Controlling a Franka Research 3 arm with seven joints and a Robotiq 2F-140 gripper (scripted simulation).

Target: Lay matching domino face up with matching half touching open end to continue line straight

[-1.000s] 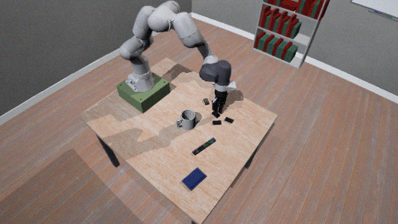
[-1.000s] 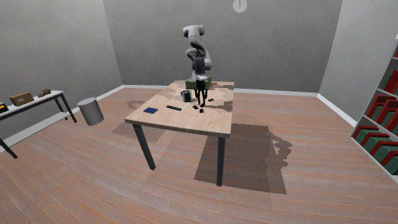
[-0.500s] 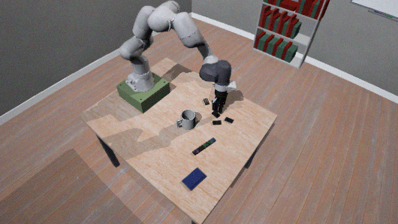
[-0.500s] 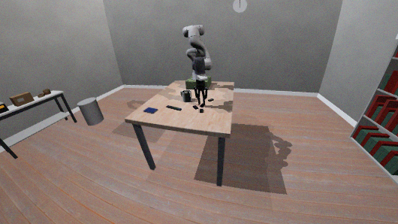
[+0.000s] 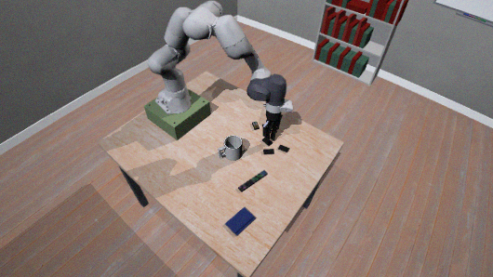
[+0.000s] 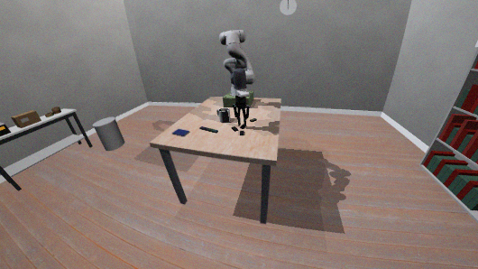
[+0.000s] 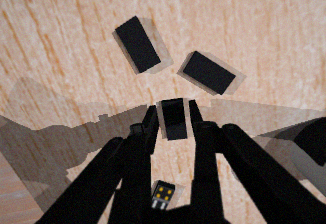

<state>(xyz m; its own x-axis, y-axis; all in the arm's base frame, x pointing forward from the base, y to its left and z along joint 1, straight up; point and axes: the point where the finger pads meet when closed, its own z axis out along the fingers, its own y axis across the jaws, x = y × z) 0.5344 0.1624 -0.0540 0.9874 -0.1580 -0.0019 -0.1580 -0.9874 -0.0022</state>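
My hand is 50 mm above the black domino and 10 mm past it. Also, from my hand: blue book: 460 mm to the right, 150 mm ahead, 50 mm below; then grey mug: 180 mm to the right, 110 mm behind, 10 mm below.
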